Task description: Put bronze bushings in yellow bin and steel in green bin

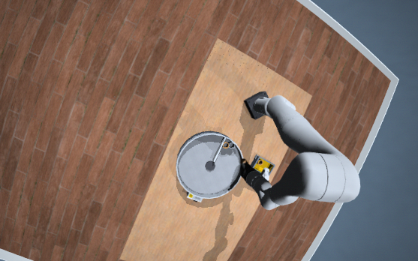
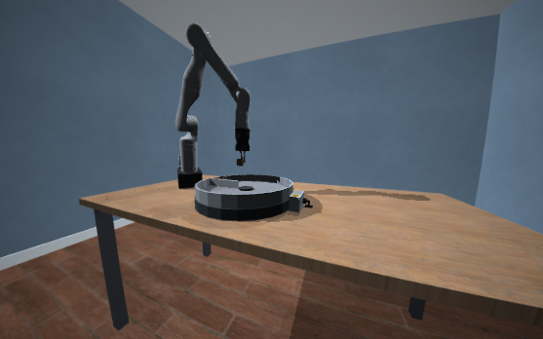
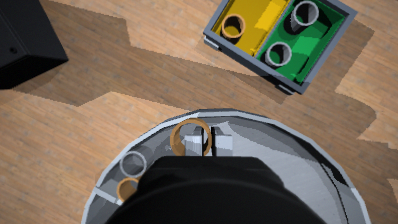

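The bin lies 5 cm ahead of my hand, 19 cm to the left of it and 15 cm below it. Also, from my hand: turntable: 8 cm ahead, 17 cm to the right, 13 cm below.
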